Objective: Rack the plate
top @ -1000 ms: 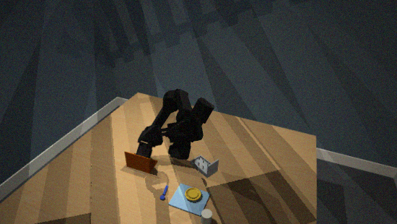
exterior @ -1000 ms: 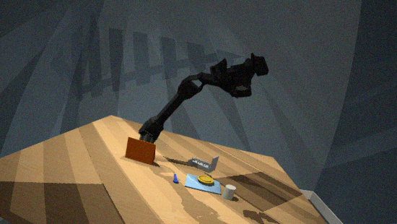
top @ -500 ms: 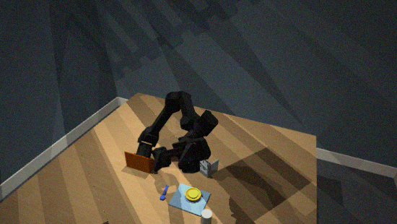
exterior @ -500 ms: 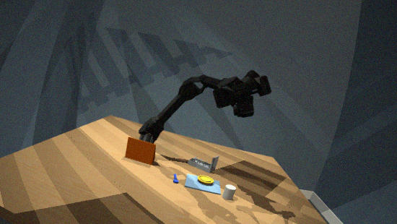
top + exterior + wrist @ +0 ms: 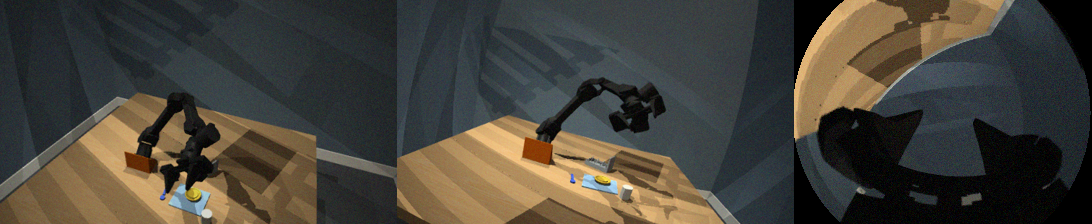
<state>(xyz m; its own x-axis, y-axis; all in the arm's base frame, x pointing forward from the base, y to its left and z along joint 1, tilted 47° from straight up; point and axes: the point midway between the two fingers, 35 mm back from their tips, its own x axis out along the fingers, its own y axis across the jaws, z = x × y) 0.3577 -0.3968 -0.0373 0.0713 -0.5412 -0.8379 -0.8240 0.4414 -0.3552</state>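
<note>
The yellow plate lies 40 mm behind my gripper tip, 250 mm to the left of it and 320 mm below it. From my gripper tip the other things lie so: small blue utensil: 160 mm behind, 210 mm to the left, 330 mm below; then light blue mat: 50 mm behind, 230 mm to the left, 330 mm below; then grey dish rack: 60 mm behind, 450 mm to the left, 310 mm below.
</note>
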